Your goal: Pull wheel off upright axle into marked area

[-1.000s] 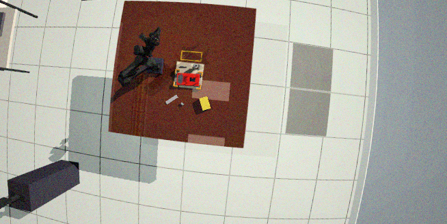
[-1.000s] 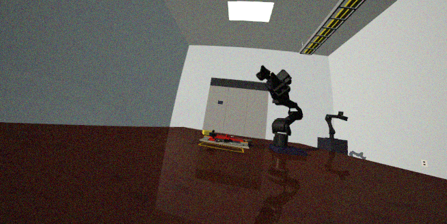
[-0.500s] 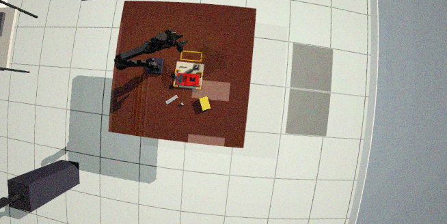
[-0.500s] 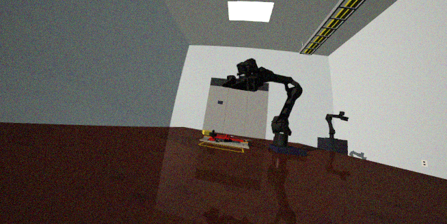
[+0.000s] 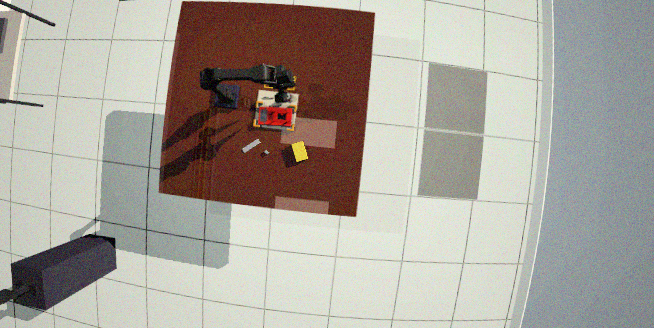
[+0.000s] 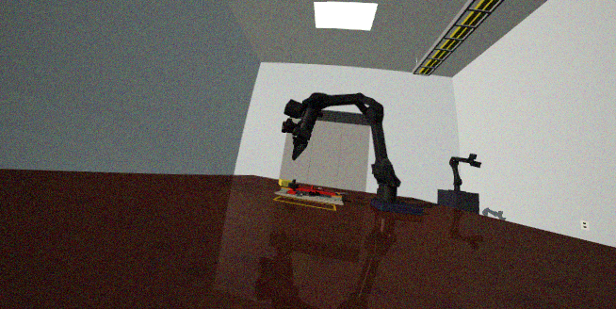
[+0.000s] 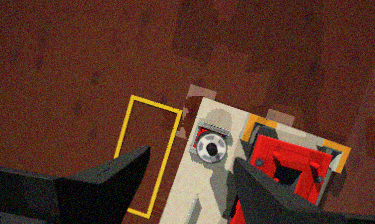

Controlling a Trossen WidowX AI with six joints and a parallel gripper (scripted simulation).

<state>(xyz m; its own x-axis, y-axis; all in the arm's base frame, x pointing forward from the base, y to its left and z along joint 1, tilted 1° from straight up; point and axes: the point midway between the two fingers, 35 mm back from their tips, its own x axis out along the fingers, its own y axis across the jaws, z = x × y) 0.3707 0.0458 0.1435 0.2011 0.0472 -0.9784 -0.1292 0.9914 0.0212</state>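
Right now my gripper tip is 100 mm above the dark wheel, 30 mm to the left of it and 10 mm past it. The rest, counted from my gripper tip: yellow block (350 mm to the right, 120 mm below, 80 mm ahead); then grey bar (330 mm to the right, 230 mm behind, 130 mm below).
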